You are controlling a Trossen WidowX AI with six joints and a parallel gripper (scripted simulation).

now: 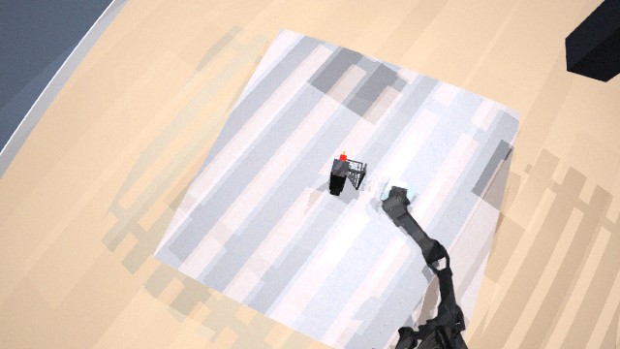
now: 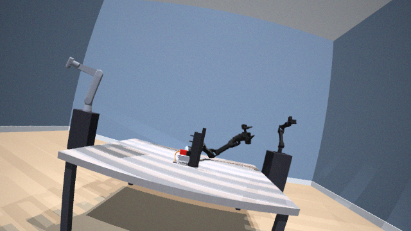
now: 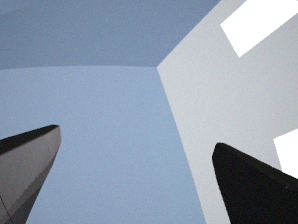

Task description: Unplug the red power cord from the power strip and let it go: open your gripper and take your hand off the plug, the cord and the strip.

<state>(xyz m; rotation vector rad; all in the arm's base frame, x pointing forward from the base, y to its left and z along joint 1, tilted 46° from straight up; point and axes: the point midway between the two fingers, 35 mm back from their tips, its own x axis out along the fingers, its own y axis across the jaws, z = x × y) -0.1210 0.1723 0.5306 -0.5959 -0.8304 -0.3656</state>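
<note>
My gripper tip is 310 mm short of the red plug, 560 mm to the left of it and 250 mm above it. Also, from my gripper tip: black strip: 310 mm ahead, 490 mm to the right, 220 mm below.
</note>
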